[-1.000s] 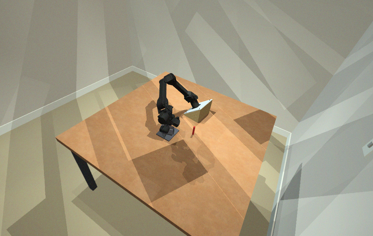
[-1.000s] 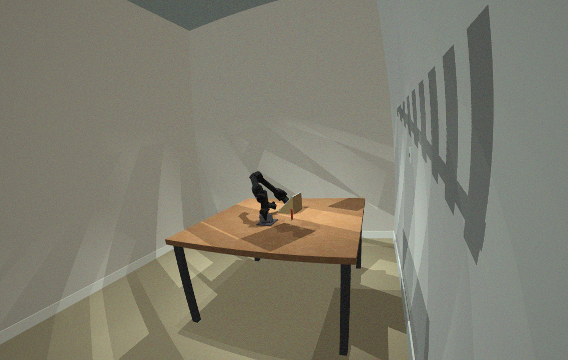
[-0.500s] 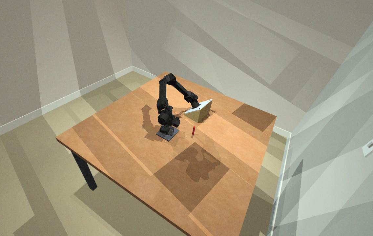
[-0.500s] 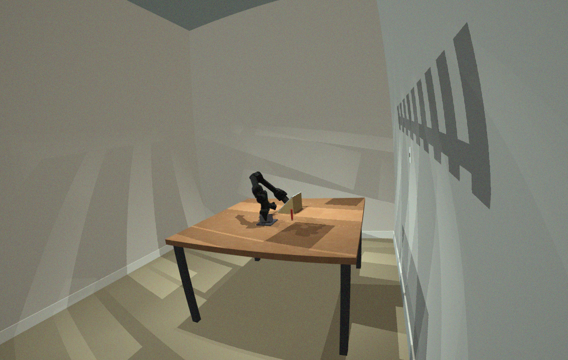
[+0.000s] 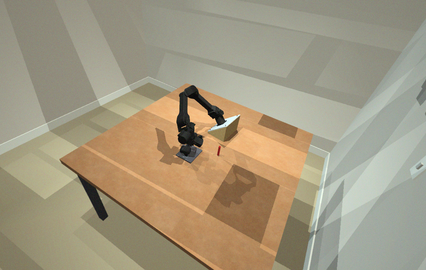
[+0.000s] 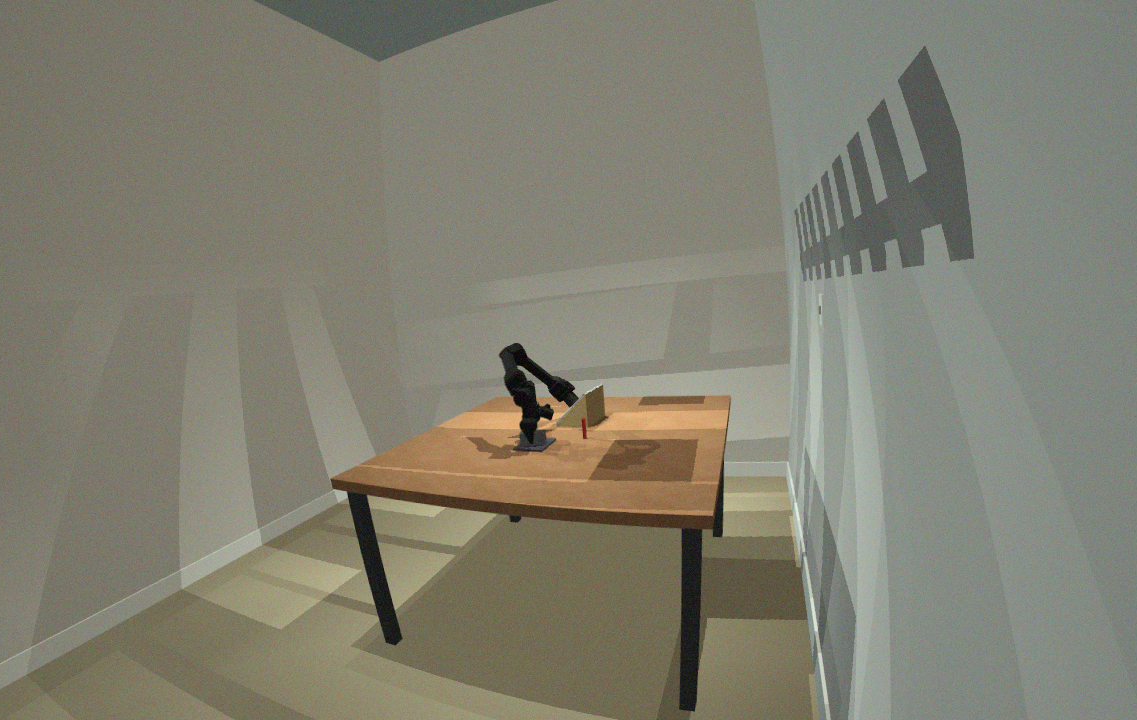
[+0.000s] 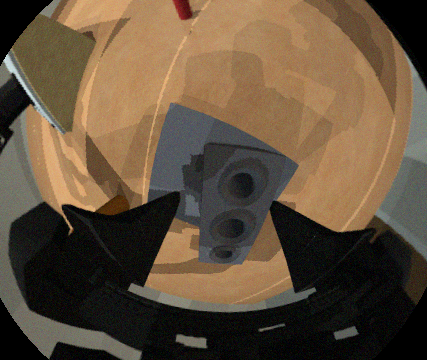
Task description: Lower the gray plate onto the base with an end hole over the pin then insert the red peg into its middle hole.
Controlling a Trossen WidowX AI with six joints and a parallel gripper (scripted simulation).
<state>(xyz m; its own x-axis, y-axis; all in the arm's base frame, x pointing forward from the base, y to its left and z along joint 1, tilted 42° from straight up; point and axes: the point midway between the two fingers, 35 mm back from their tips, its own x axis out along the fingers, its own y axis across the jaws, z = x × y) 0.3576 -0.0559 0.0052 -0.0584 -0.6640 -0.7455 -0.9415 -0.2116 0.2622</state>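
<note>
The gray plate is 2 cm above my gripper tip. Also, from my gripper tip: base (1 cm behind, 2 cm to the left, 2 cm below); red peg (12 cm behind, 16 cm to the left, 2 cm above); orange cylinder (13 cm behind, 9 cm to the right, 2 cm above).
</note>
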